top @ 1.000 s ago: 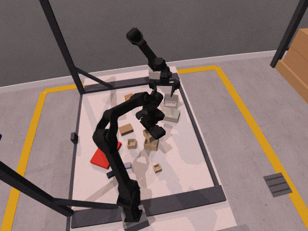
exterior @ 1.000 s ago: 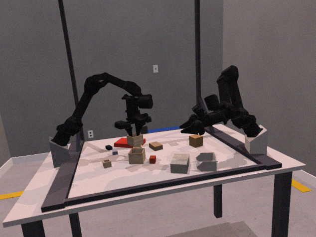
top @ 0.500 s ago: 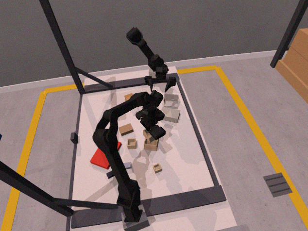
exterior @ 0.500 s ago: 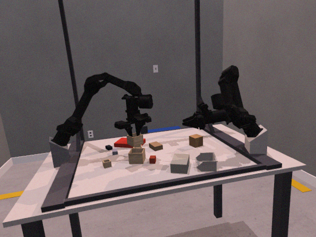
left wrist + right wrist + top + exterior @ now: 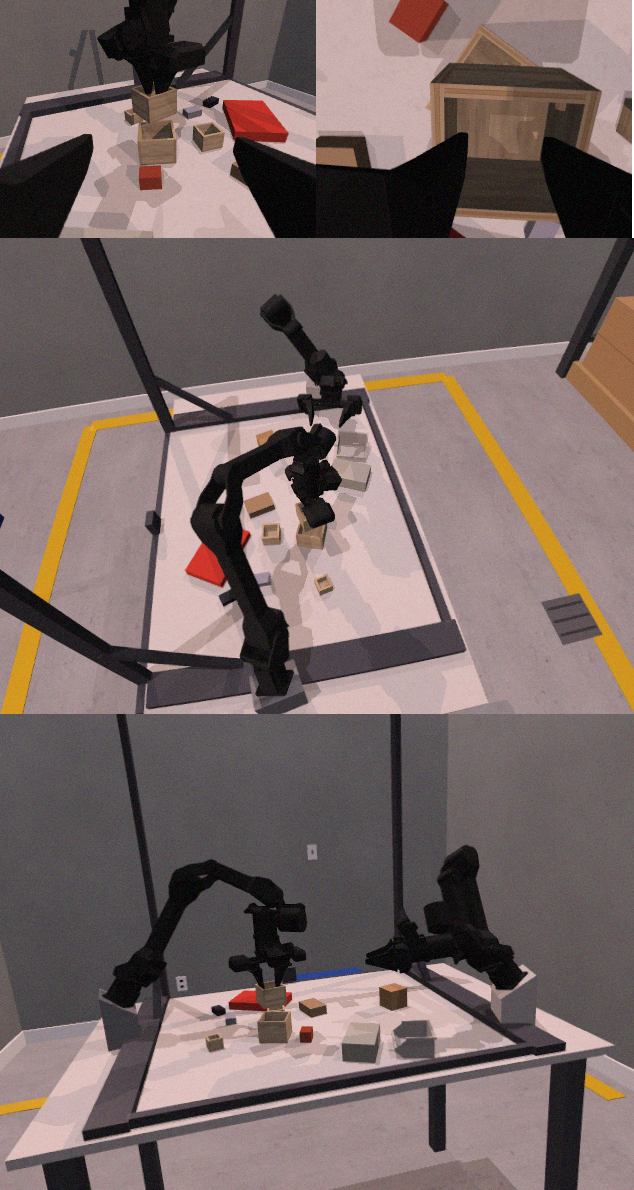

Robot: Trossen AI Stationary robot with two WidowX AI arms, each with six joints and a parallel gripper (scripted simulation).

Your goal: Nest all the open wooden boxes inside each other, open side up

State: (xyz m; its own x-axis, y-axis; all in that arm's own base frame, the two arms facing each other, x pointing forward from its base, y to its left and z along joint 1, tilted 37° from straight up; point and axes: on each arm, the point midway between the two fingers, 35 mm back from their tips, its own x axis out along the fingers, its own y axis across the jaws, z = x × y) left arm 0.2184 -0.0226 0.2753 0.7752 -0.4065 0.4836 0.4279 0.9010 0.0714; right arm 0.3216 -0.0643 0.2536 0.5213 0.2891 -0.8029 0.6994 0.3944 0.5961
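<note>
Now: the red cube 15 cm below my right hand, 8 cm to the left of it and 2 cm ahead of it. From my right hand the other things lie so: grey closed block: 22 cm to the left, 14 cm below, 9 cm ahead; red slab: 25 cm behind, 15 cm below, 8 cm to the right; flat brown block: 17 cm behind, 15 cm below, 9 cm to the left.
</note>
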